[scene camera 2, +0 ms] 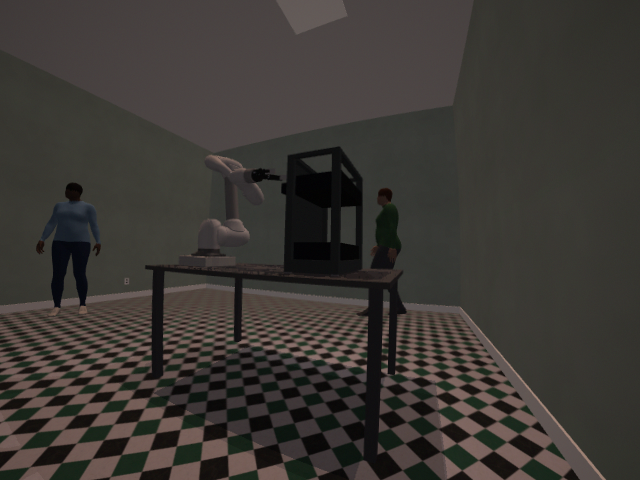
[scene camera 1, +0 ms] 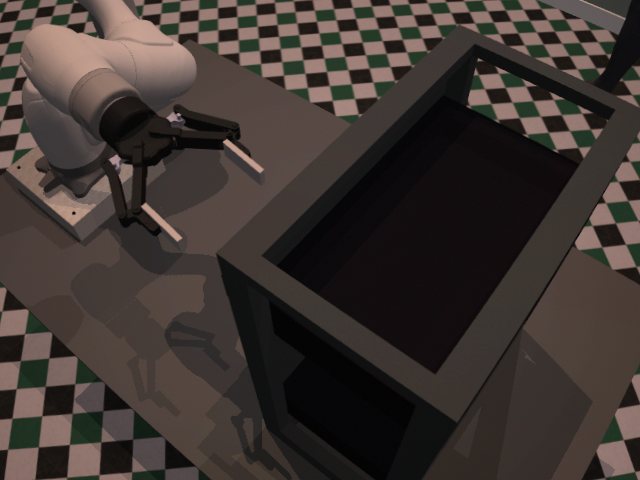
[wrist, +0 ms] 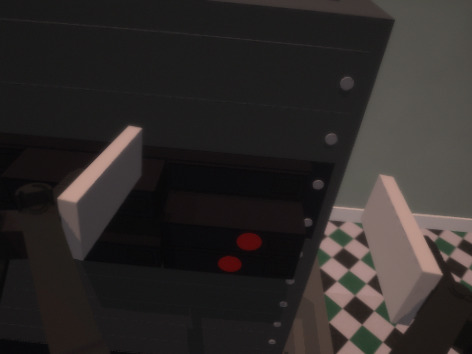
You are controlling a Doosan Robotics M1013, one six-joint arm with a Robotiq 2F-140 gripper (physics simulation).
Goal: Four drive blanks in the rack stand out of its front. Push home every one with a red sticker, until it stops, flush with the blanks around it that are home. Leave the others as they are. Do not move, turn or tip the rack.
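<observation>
The dark rack [scene camera 1: 336, 322] [scene camera 2: 336, 227] [wrist: 200, 65] stands upright, its front towards the arm. In the wrist view, a right-hand blank [wrist: 235, 211] stands out, its top face showing; a red sticker [wrist: 249, 241] is on its front. A second red sticker [wrist: 229, 263] is on the blank right below; how far that one stands out is unclear. A left-hand blank [wrist: 150, 177] also stands out, partly behind a finger, with another blank [wrist: 131, 240] below it; their stickers do not show. My gripper [scene camera 1: 203, 193] [scene camera 2: 282, 178] [wrist: 255, 174] is open and empty, in front of the rack, apart from it.
The rack stands on a brown table [scene camera 1: 289, 108] [scene camera 2: 263, 275]; the arm's pale base [scene camera 1: 56, 206] [scene camera 2: 206, 260] is on the same table. Round studs [wrist: 346, 83] line the rack's right front edge. One person [scene camera 2: 72, 217] stands at the left, another [scene camera 2: 387, 222] behind the rack.
</observation>
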